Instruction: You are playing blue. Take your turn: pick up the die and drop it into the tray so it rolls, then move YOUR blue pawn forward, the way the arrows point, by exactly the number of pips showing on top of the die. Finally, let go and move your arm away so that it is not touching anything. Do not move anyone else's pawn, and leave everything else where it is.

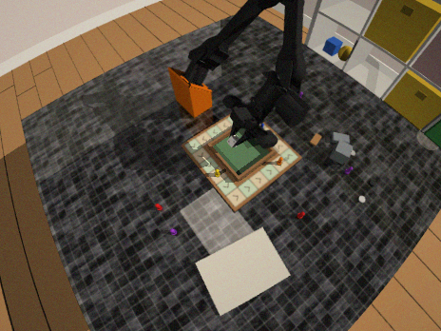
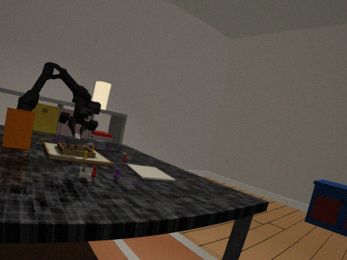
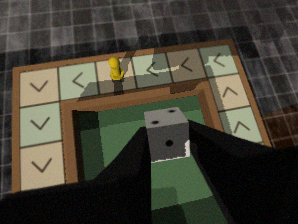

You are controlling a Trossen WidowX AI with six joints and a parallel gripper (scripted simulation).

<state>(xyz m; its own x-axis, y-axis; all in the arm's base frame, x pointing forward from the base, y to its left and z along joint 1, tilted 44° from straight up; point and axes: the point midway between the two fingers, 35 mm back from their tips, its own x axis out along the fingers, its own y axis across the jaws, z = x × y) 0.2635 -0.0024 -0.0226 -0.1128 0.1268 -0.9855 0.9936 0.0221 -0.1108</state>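
The die is right at my gripper tip. Also, from my gripper tip: blue pawn (140 mm to the left, 60 mm below, 10 mm behind); then green tray (80 mm below, 30 mm to the left, 10 mm ahead); then yellow pawn (80 mm to the right, 60 mm below, 30 mm ahead).
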